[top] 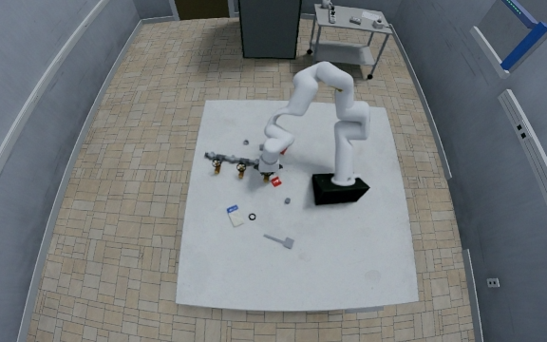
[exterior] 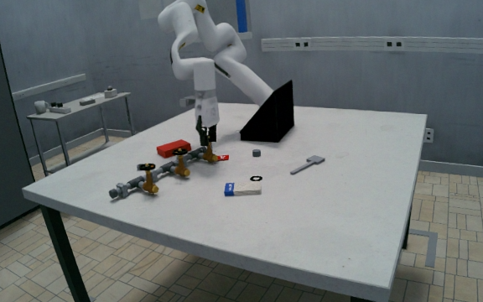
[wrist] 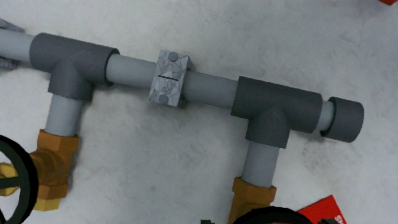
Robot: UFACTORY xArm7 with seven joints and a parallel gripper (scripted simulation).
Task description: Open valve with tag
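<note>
Right now my hand is 9 cm above the red tag, 4 cm past it and 3 cm to the right of it. From my hand the other things lie so: white box 20 cm to the left, 19 cm ahead, 9 cm below; red block 21 cm to the right, 8 cm below, 8 cm behind; grey flat tool 36 cm to the left, 9 cm below, 3 cm behind.
</note>
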